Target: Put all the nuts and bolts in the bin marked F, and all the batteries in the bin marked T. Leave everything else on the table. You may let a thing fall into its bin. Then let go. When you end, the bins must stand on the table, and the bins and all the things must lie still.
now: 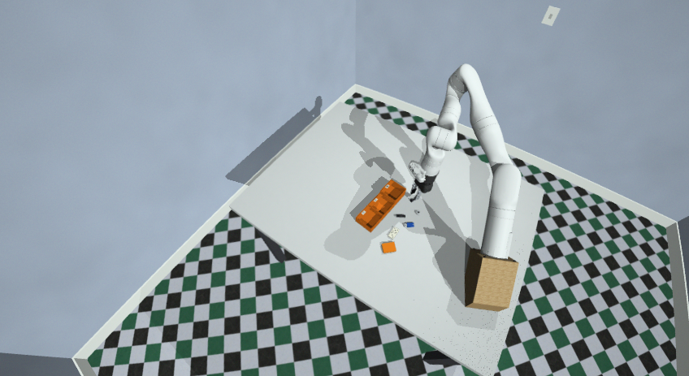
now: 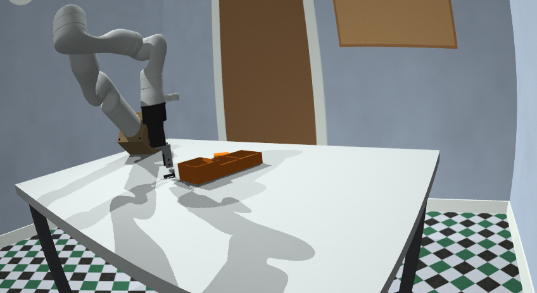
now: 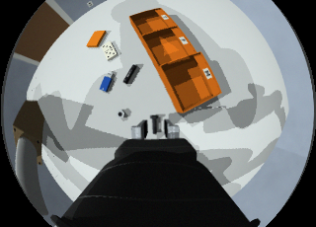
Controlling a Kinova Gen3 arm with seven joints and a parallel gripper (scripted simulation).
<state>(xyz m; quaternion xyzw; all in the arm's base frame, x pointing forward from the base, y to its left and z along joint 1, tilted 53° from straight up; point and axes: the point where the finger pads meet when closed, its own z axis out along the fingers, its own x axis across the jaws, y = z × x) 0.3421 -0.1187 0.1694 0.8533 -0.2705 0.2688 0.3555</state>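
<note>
Now: hand 1 cm to the right of the bolt and 4 cm above it. Also, from my hand: orange bin: 13 cm ahead, 9 cm to the left, 3 cm below; then grey nut: 4 cm behind, 6 cm to the left, 5 cm below; then black cylinder: 3 cm ahead, 11 cm to the left, 4 cm below.
</note>
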